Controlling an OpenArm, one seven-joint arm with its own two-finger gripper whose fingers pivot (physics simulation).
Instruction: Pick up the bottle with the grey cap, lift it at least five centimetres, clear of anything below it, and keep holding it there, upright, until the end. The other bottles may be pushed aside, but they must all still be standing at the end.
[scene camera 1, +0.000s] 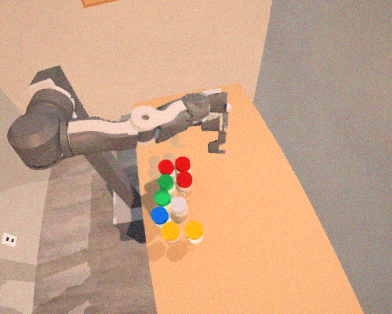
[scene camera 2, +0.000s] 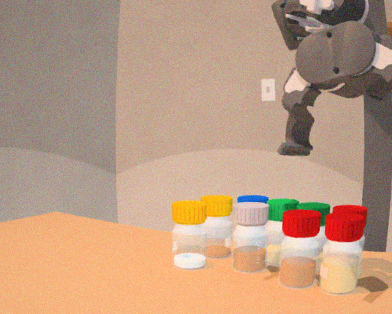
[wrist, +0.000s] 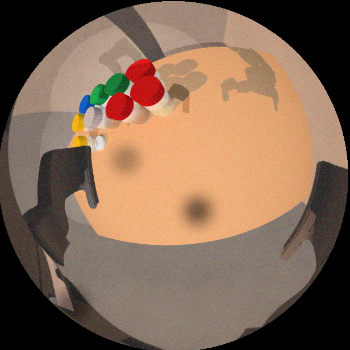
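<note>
The bottle with the grey cap (scene camera 1: 179, 208) (scene camera 2: 250, 235) (wrist: 93, 118) stands upright among the other bottles, with pale brown contents low inside. In scene camera 1 the blue-capped bottle (scene camera 1: 160, 215) is close at its left, a green-capped bottle (scene camera 1: 162, 197) at its upper left and two yellow-capped bottles (scene camera 1: 170, 232) (scene camera 1: 194, 230) below it. My gripper (scene camera 1: 220, 128) (wrist: 171, 196) is open and empty, with its fingers spread wide. It is above the table, beyond the red-capped end of the group and off to the side of the grey-capped bottle.
Three red-capped bottles (scene camera 1: 166, 167) (scene camera 1: 183, 164) (scene camera 1: 184, 179) stand between the grey-capped bottle and my gripper, with another green-capped bottle (scene camera 1: 165, 182) beside them. The group stands near the left edge of the table (scene camera 1: 250, 220) in scene camera 1. All the bottles are upright.
</note>
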